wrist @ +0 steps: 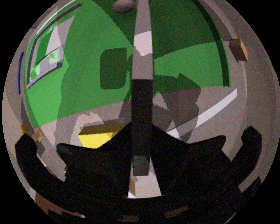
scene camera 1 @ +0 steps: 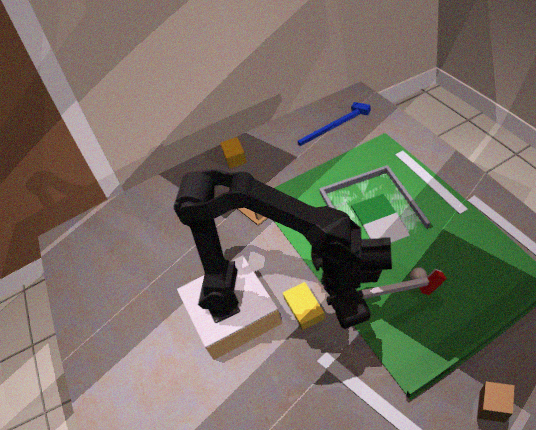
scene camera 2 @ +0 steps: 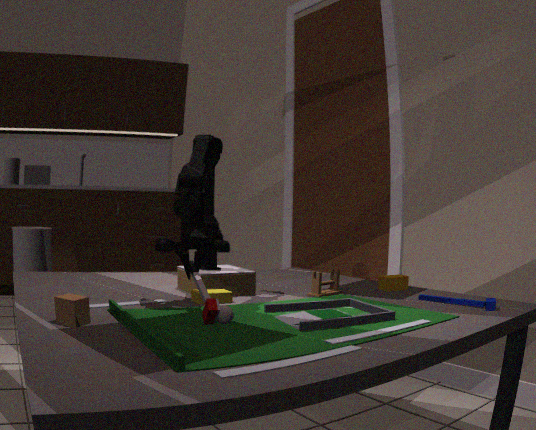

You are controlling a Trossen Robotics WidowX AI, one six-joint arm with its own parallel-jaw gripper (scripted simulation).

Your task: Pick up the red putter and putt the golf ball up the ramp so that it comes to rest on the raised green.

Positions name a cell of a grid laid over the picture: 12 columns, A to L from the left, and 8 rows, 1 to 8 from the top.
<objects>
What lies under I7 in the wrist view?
My gripper.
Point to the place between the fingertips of my gripper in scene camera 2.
At E6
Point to a green mat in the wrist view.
At E3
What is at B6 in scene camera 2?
A brown cube.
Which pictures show my gripper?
The wrist view, scene camera 1 and scene camera 2: all of them.
</objects>
